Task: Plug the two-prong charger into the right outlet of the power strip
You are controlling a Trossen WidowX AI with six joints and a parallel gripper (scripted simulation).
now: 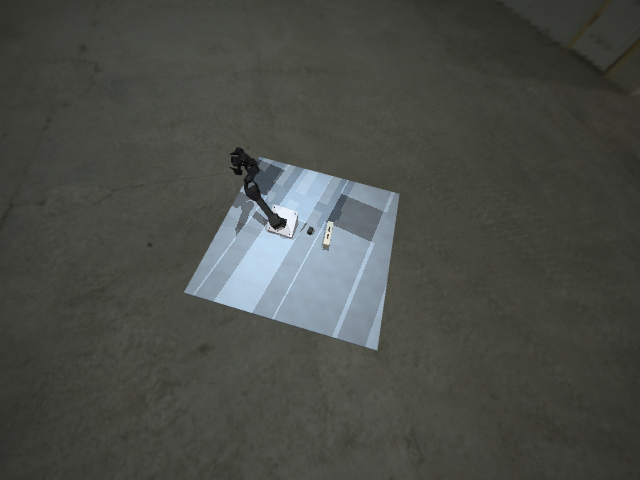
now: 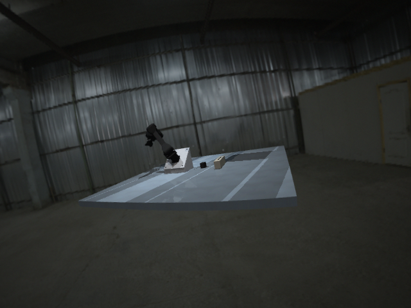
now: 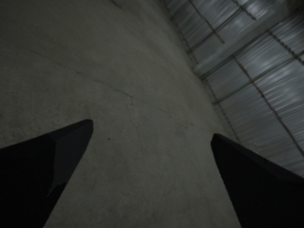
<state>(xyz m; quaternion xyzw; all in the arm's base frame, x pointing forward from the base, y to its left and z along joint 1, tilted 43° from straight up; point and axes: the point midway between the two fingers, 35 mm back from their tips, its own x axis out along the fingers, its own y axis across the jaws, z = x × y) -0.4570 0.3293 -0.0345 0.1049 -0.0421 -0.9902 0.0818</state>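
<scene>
The black two-prong charger lies 70 cm ahead of my gripper tip, 20 cm to the right of it and 26 cm below it.
</scene>
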